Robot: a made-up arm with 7 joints.
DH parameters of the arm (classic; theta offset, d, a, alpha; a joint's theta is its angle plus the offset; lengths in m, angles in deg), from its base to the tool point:
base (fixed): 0 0 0 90
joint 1: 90 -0.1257 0 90
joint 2: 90 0 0 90
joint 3: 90 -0.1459 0 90
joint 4: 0 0 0 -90
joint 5: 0 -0.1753 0 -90
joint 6: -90 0 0 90
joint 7: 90 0 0 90
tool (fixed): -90 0 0 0
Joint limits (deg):
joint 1: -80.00..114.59
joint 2: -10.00..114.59
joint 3: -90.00..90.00
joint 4: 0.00..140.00
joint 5: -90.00..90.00
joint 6: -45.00..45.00
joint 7: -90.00..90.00
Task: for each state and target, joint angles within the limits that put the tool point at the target. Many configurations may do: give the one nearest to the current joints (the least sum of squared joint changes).
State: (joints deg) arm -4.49 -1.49 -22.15 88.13 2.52 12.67 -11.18
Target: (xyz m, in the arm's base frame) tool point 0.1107 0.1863 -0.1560
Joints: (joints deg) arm -25.26 13.83 12.32 103.28 2.52 12.67 -11.18
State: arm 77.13 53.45 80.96 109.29 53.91 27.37 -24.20
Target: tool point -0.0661 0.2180 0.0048
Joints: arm 85.85 41.68 90.00 139.86 53.91 27.37 -24.20
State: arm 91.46 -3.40 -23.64 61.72 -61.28 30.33 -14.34
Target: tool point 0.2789 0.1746 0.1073
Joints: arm 90.26 16.32 -16.59 39.14 -61.28 30.33 -14.34
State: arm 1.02 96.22 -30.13 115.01 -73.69 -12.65 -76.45
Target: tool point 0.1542 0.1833 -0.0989
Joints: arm 8.23 70.69 -34.22 107.22 -73.69 -12.65 -76.45
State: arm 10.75 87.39 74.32 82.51 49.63 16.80 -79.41
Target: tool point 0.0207 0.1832 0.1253
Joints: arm 8.91 79.36 72.84 129.57 49.63 16.80 -79.41
